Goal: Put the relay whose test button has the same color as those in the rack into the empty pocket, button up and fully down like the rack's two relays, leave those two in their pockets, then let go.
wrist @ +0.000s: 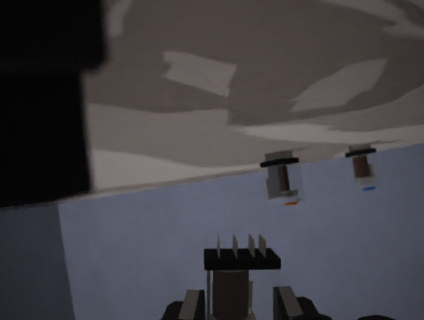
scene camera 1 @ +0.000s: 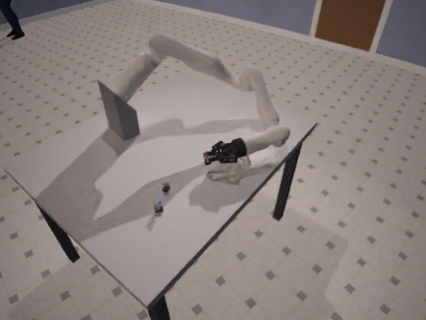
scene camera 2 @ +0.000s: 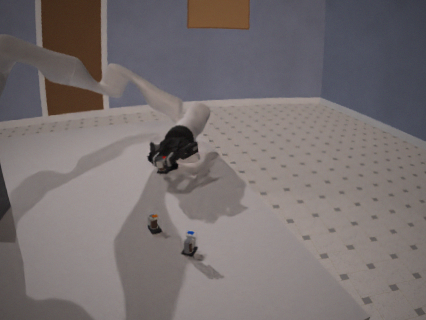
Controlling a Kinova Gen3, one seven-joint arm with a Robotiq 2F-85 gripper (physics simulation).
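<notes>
My gripper (scene camera 1: 207,157) (scene camera 2: 161,162) (wrist: 239,300) is shut on a relay, in the air above the table and tipped nearly level. A red button shows on the held relay (scene camera 1: 206,156) (scene camera 2: 163,158). In the wrist view, the held relay (wrist: 230,292) has its black base and bare metal pins toward the image top, where the table appears; its button is out of sight there. The rack, with its two relays and empty pocket, cannot be made out in any view; the gripper may hide it.
A relay with an orange button (scene camera 1: 166,188) (scene camera 2: 153,223) (wrist: 282,182) and one with a blue button (scene camera 1: 158,207) (scene camera 2: 190,243) (wrist: 362,167) stand upright on the table (scene camera 1: 165,265) (scene camera 2: 75,260). A grey upright block (scene camera 1: 120,117) stands by the arm's base.
</notes>
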